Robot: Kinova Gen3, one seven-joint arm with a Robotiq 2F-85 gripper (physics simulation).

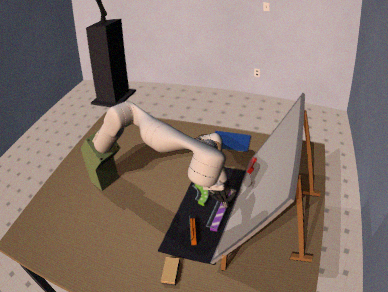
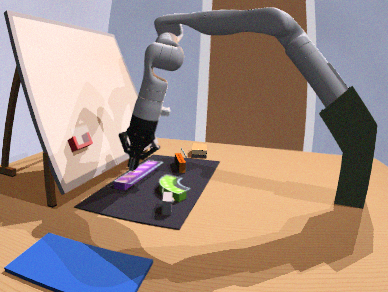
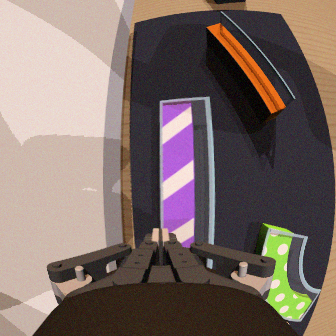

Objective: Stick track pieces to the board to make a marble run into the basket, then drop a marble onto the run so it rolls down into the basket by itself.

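Frame: origin at the arm's base, x ahead, y left, z up, level; metres.
Where they show: gripper, between the fingertips: (image 1: 226, 206) (image 2: 131, 169) (image 3: 160, 237); arm's base, origin of its link: (image 1: 102, 143) (image 2: 337, 99).
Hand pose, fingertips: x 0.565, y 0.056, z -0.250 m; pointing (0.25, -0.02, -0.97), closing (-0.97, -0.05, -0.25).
Observation:
Things, the pixels of their top centre, and the offset from my fingertips. "*": a spot on its surface instead. Level surfaces: height alone.
- purple-and-white striped straight track, centre of its top: (image 3: 186, 229) (image 2: 140, 170) (image 1: 220, 207) dy -0.010, dx -0.025, dz -0.001 m
- green spotted curved track, centre of its top: (image 3: 291, 283) (image 2: 173, 183) (image 1: 200, 191) dy +0.056, dx -0.145, dz -0.001 m
- orange curved track, centre of its top: (image 3: 247, 47) (image 2: 180, 151) (image 1: 192, 226) dy -0.179, dx -0.086, dz +0.028 m
- red basket, a spot on its surface: (image 2: 76, 144) * dy +0.223, dx +0.043, dz +0.107 m
- black mat, height of its surface: dz -0.023 m
- blue sheet, centre of its top: (image 2: 77, 265) (image 1: 231, 140) dy +0.497, dx -0.138, dz -0.018 m
- wooden block, centre of its top: (image 1: 170, 269) (image 2: 199, 146) dy -0.407, dx -0.088, dz +0.004 m
The purple-and-white striped straight track (image 1: 217, 220) (image 2: 137, 175) (image 3: 177, 155) lies on the black mat. My gripper (image 1: 225, 204) (image 2: 133, 165) (image 3: 160, 237) is shut and empty, fingers down at this track; whether they touch it I cannot tell. The green spotted curved track (image 1: 202, 196) (image 2: 171, 185) (image 3: 281, 280) and the orange curved track (image 1: 193, 231) (image 2: 180, 162) (image 3: 247, 67) also lie on the mat. The red basket (image 1: 252, 165) (image 2: 76, 144) is on the tilted white board (image 1: 280, 165) (image 2: 65, 65) (image 3: 50, 65). The marble cannot be made out.
The black mat (image 1: 175, 240) (image 2: 195, 175) (image 3: 245, 170) lies beside the board's lower edge. A small grey stand (image 2: 166, 207) is near the green track. A blue sheet (image 1: 239, 142) (image 2: 75, 265) and a wooden block (image 1: 170, 270) (image 2: 199, 149) lie off opposite ends of the mat.

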